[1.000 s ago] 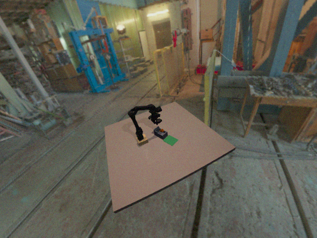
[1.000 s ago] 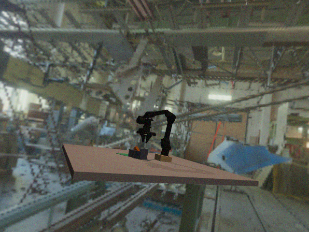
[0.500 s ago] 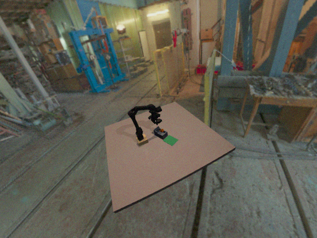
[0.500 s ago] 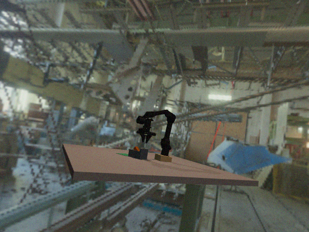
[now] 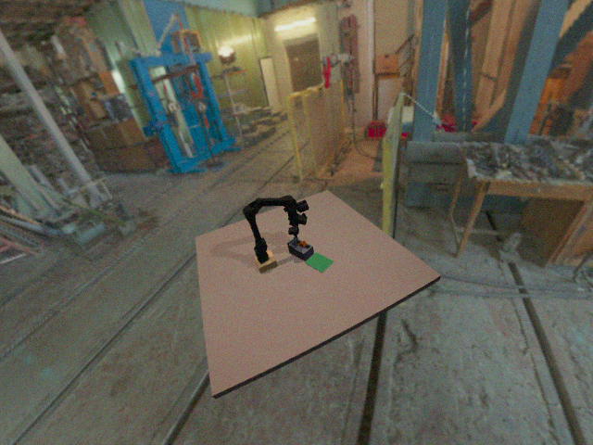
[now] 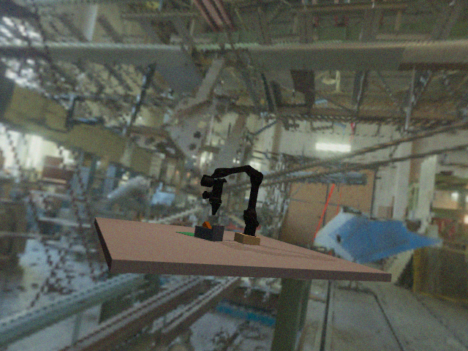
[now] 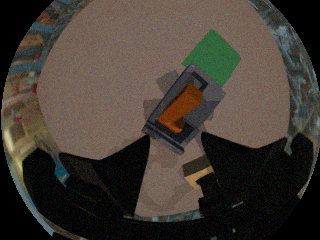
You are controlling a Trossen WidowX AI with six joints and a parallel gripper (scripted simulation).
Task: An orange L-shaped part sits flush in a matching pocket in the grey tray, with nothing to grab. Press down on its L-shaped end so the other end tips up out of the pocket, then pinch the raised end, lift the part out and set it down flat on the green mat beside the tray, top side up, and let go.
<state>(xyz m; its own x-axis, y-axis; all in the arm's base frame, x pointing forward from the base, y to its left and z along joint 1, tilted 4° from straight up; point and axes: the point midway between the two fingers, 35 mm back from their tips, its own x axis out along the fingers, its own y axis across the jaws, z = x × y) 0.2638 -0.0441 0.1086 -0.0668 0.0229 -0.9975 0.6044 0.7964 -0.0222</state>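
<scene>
Right now my gripper tip is 10 cm above the orange L-shaped part, 1 cm to the left of it and 1 cm past it. From my gripper tip the other things lie so: green mat: 18 cm to the right, 16 cm below, 3 cm ahead.
</scene>
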